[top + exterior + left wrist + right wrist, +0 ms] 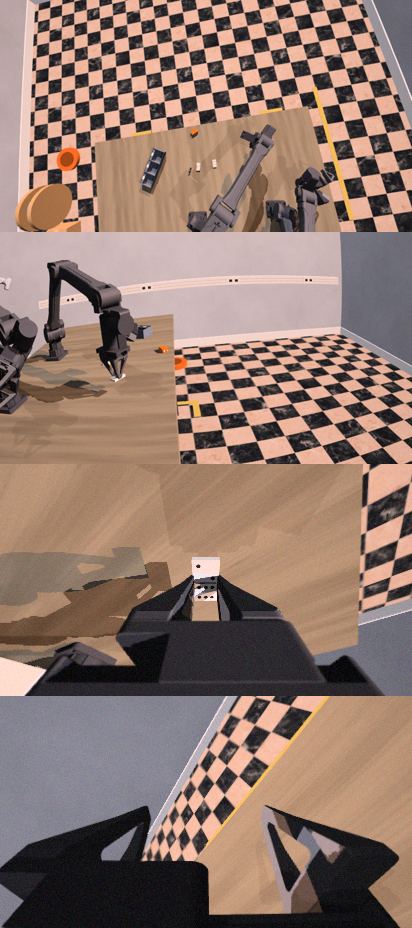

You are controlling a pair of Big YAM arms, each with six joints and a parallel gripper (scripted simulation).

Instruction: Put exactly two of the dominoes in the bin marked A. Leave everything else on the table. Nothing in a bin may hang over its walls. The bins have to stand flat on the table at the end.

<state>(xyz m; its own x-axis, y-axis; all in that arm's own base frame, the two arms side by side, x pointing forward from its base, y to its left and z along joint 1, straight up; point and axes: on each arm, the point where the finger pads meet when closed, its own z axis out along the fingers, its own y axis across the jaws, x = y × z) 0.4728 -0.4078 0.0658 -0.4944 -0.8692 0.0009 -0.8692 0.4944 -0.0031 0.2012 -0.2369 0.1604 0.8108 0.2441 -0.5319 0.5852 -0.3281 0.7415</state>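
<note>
Now: the bin row 6 cm behind my left hand, 71 cm to the left of it and 4 cm below it.
</note>
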